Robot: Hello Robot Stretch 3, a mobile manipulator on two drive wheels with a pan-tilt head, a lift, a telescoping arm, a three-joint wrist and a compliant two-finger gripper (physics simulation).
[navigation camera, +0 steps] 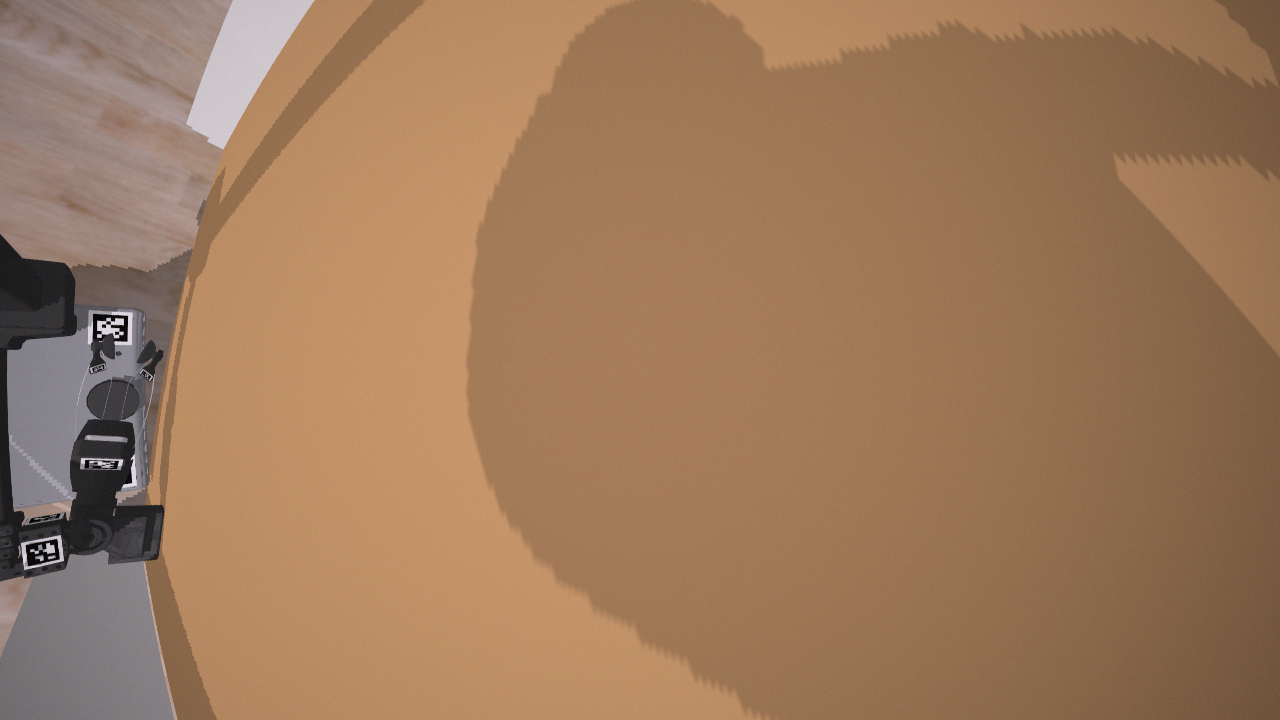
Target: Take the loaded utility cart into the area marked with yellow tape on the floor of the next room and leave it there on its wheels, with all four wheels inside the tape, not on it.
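Where they show: gripper, between the fingertips: point(131, 337); robot's base, origin of its link: point(113, 396).
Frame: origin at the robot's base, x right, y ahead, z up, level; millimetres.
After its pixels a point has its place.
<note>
My gripper point(128, 351) @[x -105, y 27, z 331 mm] is at the left of the view, over my own grey base point(44, 394) @[x -15, y -85, z 160 mm]. Its two fingertips stand apart with no object between them, so it is open. The fingers are close to the lower edge of a large orange-brown surface. The utility cart and the yellow tape do not show in this view.
The orange-brown surface point(340, 376) @[x -51, y 85, z 1076 mm], which looks like a wall, fills most of the view, with dark shadows on it. Wood floor point(80, 134) @[x -533, y -75, z 0 mm] shows at the upper left. A white panel point(241, 67) @[x -607, y 136, z 345 mm] stands at the top left, and a grey surface point(89, 635) @[x 285, y -37, z 461 mm] is at the lower left.
</note>
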